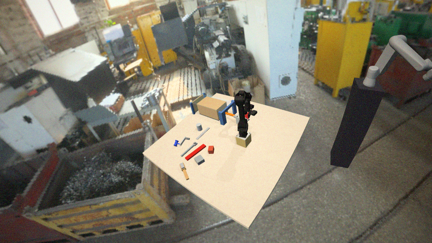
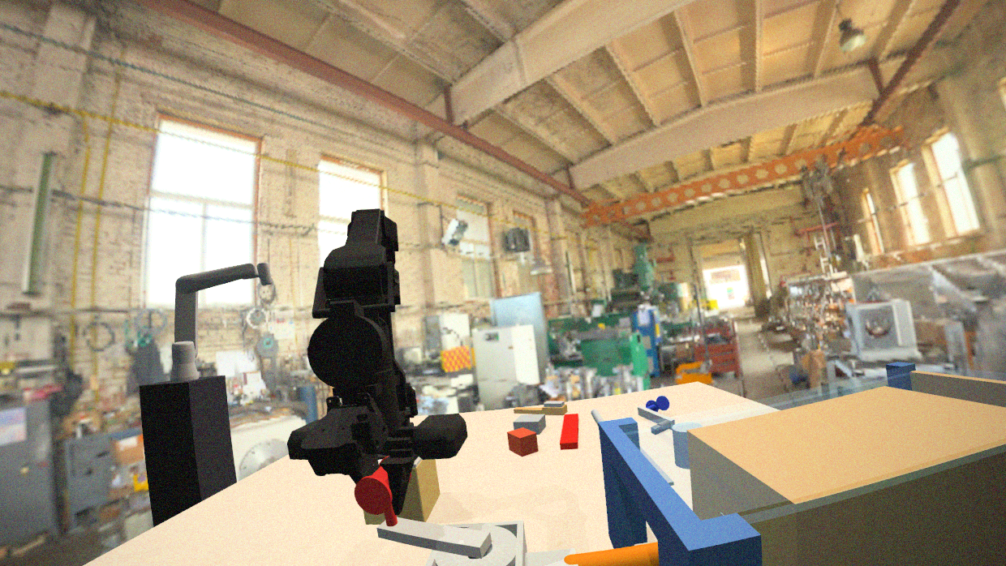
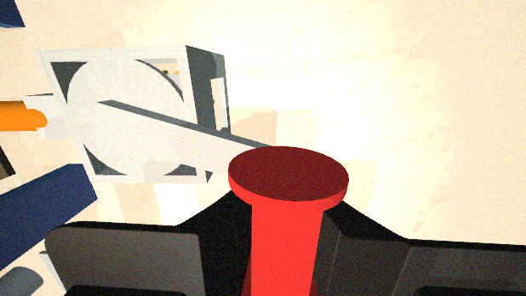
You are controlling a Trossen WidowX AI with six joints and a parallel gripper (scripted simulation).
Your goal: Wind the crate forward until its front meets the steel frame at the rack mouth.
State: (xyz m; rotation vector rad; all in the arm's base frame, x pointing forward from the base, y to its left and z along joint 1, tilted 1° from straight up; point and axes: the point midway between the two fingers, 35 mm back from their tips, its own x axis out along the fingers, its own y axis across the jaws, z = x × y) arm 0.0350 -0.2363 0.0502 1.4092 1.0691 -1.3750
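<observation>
My gripper tip is now 25 cm short of the blue steel frame, 8 cm to the left of it and 1 cm above it. The rest, counted from my gripper tip: red-knobbed winch handle (3 cm ahead, 2 cm to the right, 1 cm below); red knob (2 cm above); grey winch (7 cm ahead, 5 cm to the right, 8 cm below).
</observation>
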